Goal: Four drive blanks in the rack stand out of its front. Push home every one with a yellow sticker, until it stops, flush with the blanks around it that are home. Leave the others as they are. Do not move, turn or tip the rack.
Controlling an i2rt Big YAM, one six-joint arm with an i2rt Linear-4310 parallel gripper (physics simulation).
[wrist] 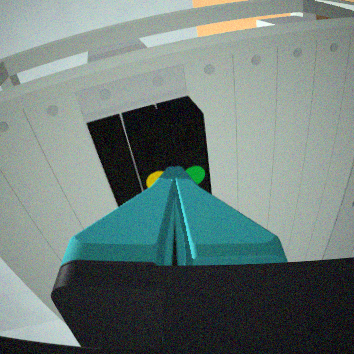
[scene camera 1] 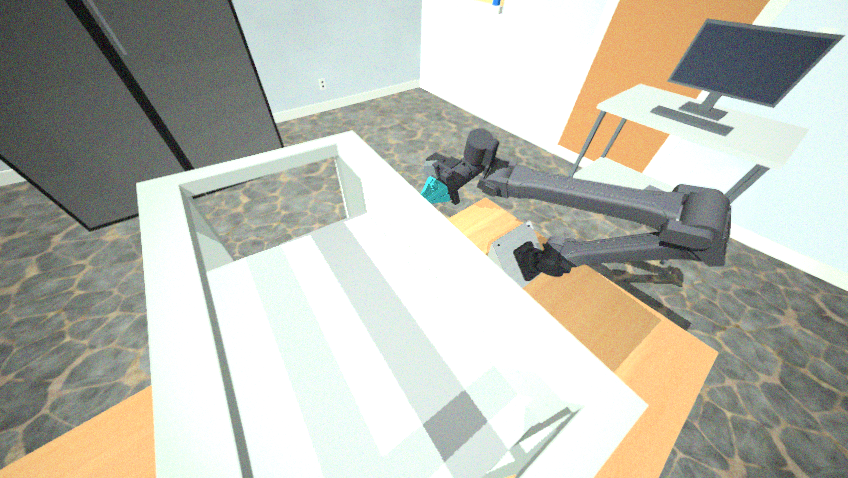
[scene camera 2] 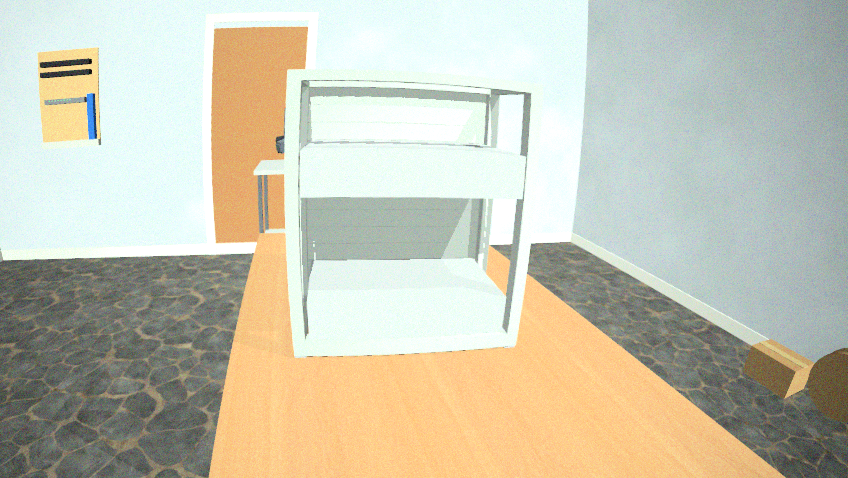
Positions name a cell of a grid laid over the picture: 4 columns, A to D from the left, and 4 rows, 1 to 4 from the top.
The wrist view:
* my gripper: B3
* pale rack: C2
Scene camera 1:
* my gripper: B2
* pale rack: B3
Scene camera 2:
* pale rack: B2
